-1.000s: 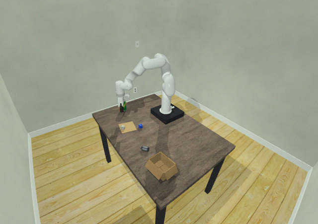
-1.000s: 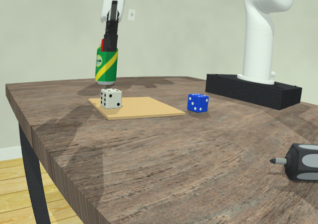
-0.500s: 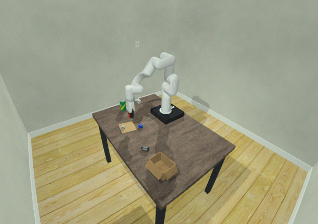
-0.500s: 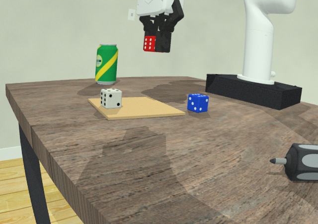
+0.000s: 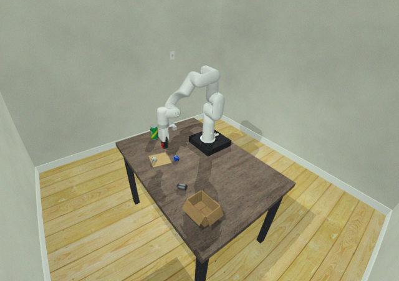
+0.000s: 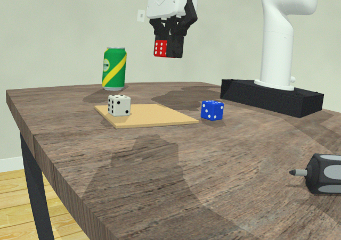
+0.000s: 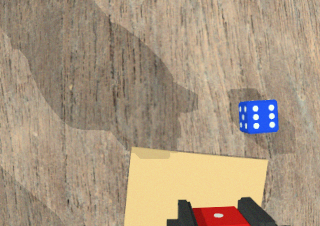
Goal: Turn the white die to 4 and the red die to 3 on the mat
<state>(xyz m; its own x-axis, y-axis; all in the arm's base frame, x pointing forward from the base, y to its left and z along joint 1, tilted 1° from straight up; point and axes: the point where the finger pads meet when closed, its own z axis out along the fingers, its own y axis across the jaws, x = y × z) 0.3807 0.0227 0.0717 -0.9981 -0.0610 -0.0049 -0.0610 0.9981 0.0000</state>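
My hand is 12 cm above the tan mat and 4 cm short of it. The rest, counted from my hand: red die 1 cm below, 1 cm ahead; then blue die 11 cm below, 7 cm behind, 6 cm to the left; then white die 10 cm below, 9 cm ahead, 1 cm to the left.
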